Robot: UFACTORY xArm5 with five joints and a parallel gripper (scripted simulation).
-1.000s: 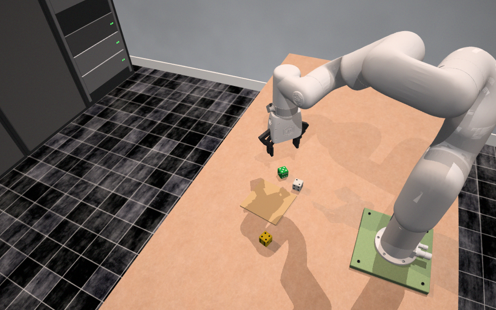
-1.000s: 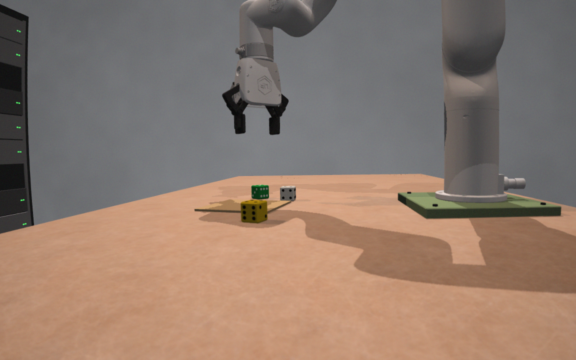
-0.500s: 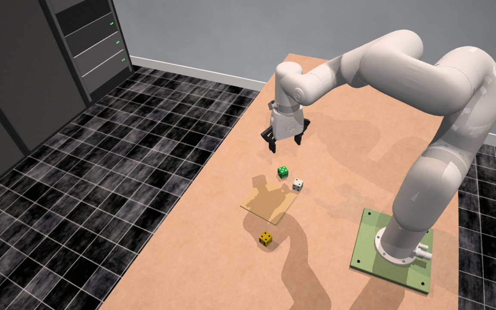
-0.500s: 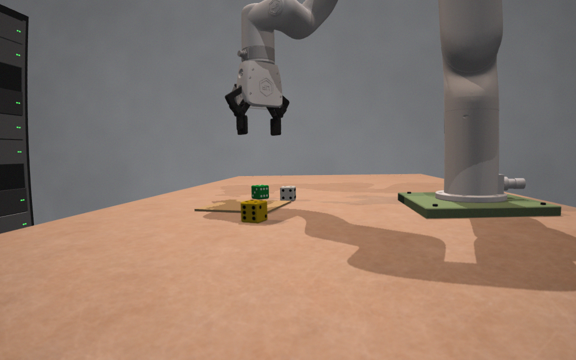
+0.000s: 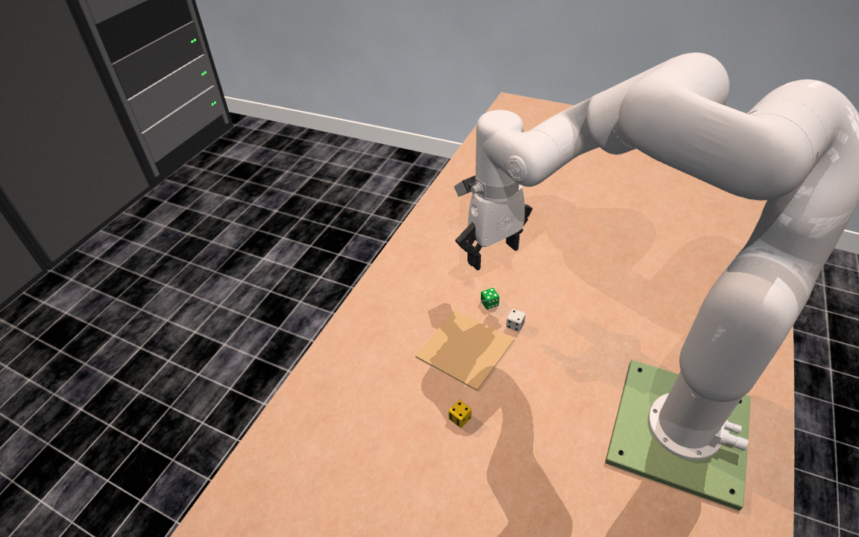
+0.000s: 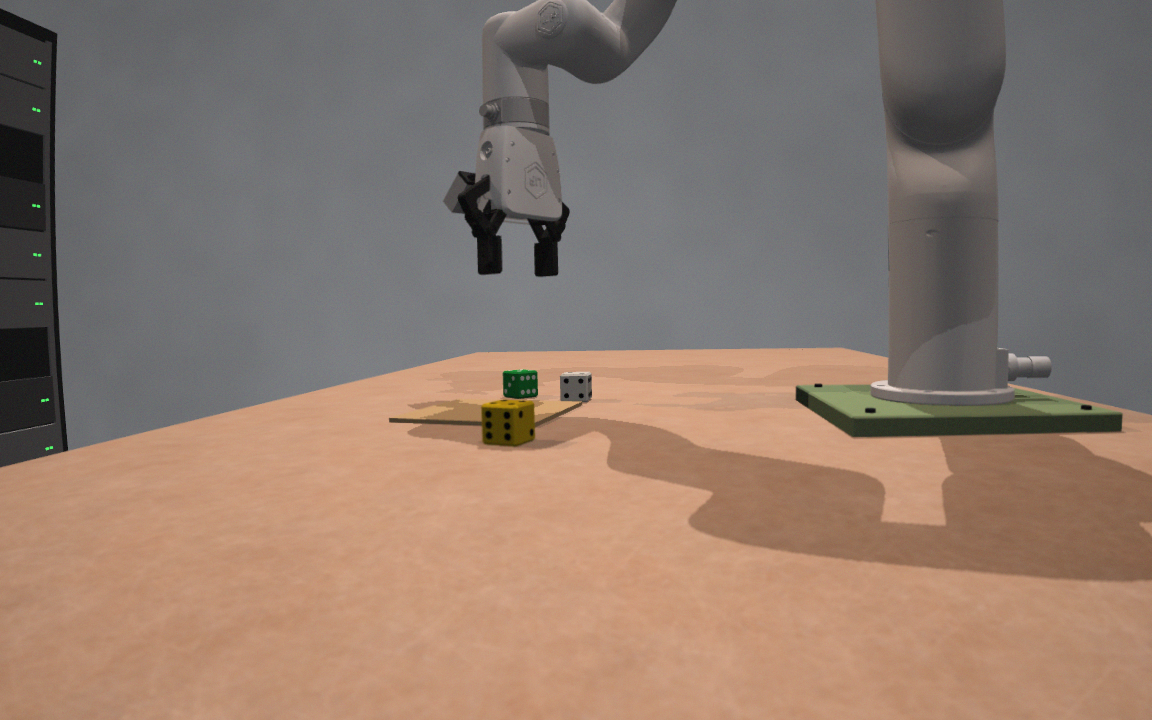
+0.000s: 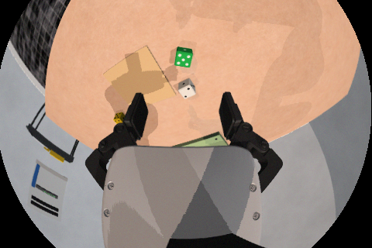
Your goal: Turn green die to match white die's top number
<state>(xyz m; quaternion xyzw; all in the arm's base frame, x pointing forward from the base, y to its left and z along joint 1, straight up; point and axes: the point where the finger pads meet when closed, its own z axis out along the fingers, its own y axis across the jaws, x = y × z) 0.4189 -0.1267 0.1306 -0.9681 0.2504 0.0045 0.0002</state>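
The green die lies 13 cm below my hand. Also, from my hand: tan mat 13 cm to the left, 15 cm below; white die 7 cm behind, 3 cm to the left, 13 cm below; yellow die 6 cm behind, 27 cm to the left, 13 cm below.
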